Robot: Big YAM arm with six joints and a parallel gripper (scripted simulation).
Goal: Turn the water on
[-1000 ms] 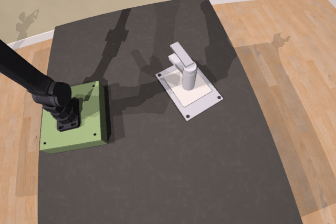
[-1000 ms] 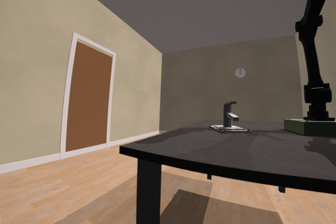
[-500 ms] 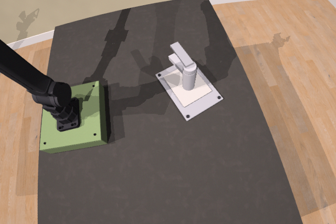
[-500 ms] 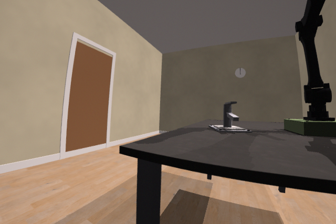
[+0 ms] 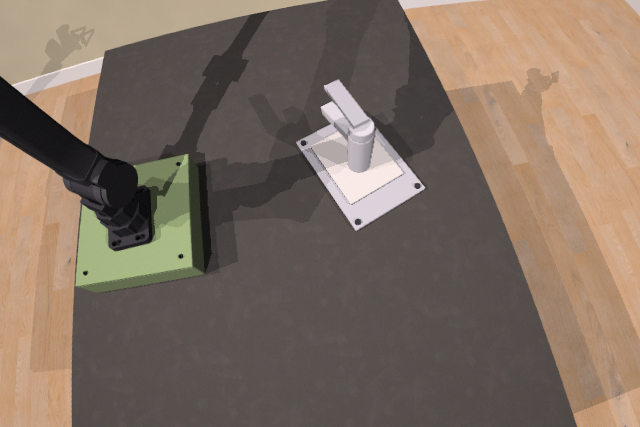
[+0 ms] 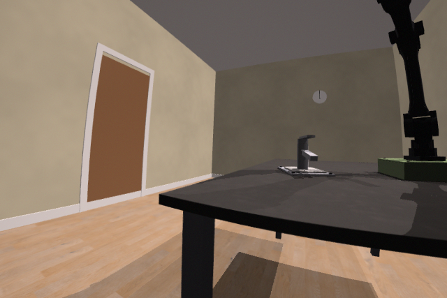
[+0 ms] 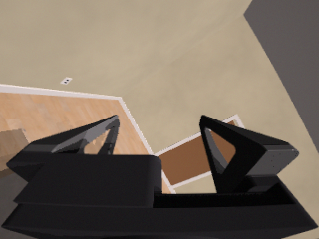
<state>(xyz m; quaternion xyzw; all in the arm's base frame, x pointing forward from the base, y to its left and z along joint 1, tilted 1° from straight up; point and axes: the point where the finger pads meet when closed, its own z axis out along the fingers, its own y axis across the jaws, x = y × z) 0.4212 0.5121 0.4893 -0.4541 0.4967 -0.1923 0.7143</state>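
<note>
The lever lies 30 mm ahead of my hand, 440 mm to the right of it and 390 mm below it. Also, from my hand: grey tap: 30 mm ahead, 470 mm to the right, 450 mm below.
</note>
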